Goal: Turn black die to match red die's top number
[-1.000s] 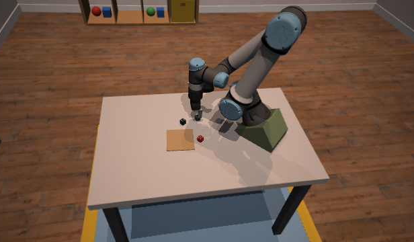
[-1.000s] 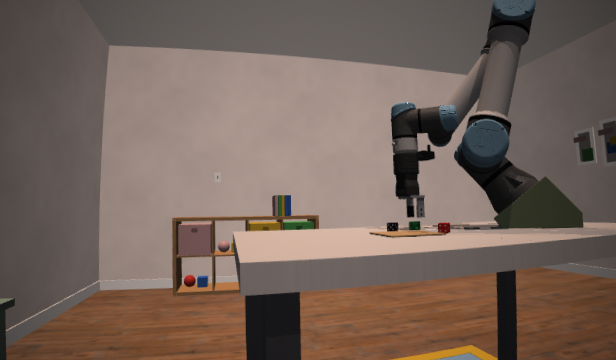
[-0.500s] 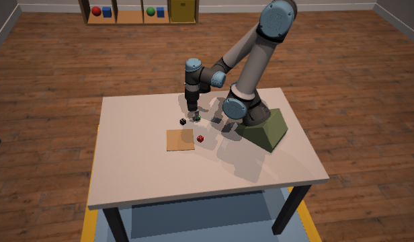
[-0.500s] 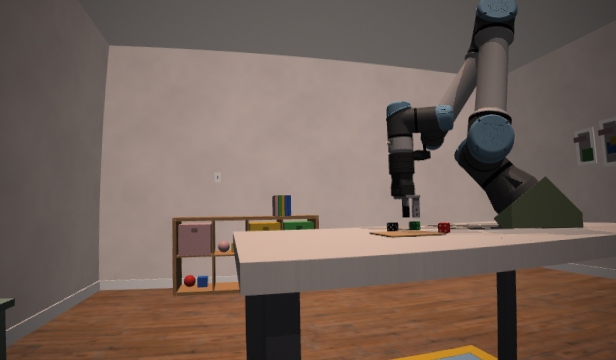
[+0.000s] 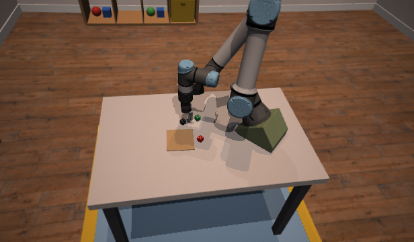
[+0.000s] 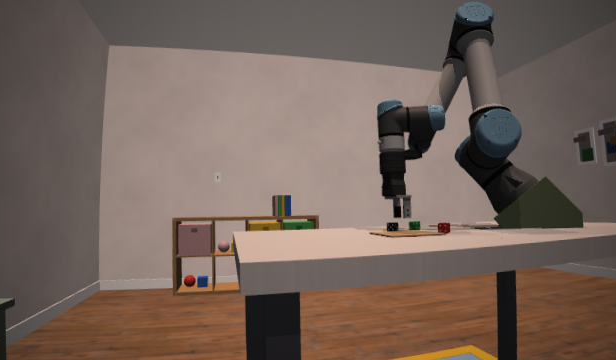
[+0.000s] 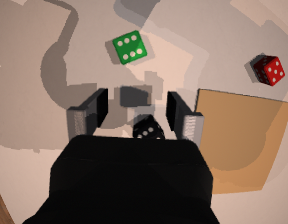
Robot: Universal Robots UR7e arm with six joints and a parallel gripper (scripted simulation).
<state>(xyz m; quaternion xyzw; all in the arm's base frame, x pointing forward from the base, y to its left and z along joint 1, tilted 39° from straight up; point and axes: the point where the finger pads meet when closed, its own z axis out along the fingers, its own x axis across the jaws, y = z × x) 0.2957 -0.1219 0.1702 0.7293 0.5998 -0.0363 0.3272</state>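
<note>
Right now my hand is 40 mm short of the black die and 40 mm above it. Round my hand: red die 10 mm ahead, 150 mm to the left, 40 mm below; green die 50 mm behind, 10 mm to the left, 40 mm below; tan mat 100 mm ahead, 110 mm to the left, 50 mm below.
</note>
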